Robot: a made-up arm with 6 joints.
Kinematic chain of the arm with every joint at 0, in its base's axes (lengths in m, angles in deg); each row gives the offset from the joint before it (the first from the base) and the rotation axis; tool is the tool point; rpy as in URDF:
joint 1: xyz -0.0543 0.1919 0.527 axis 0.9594 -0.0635 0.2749
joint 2: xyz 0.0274 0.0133 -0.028 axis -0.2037 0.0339 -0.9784
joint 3: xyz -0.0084 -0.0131 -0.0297 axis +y
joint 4: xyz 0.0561 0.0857 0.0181 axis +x
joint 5: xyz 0.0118 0 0.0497 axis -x
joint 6: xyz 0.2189 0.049 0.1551 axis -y
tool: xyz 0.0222 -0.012 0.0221 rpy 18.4 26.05 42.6
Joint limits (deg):
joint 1: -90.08..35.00
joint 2: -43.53..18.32
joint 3: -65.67..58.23
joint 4: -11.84..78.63
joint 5: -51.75..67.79
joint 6: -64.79..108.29
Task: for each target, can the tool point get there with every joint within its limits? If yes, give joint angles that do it. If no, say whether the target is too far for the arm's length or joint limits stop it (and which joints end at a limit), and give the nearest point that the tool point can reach.
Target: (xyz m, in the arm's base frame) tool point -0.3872 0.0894 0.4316
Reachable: no: joint limits stop it (at a limit: joint 1, joint 2, joint 3, joint 4, joint 6) | nearest point -0.1940 0.0202 0.7500 | short by 0.379 m
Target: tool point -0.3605 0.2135 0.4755
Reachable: no: joint limits stop it (at a limit: joint 2, joint 3, joint 4, joint 6) | nearest point -0.2167 0.2146 0.8064 | short by 0.361 m
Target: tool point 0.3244 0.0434 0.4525
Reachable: yes | joints -57.06 4.07 46.56 33.80 30.07 49.08
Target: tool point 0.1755 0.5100 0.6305
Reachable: yes | joints -6.96 -23.34 -3.14 10.61 57.06 -14.78
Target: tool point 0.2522 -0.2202 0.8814
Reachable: no: too far | nearest point 0.1583 -0.1010 0.7255 | short by 0.218 m
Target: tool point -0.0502 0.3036 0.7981
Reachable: yes | joints -29.62 -19.56 -55.36 51.39 26.63 79.77
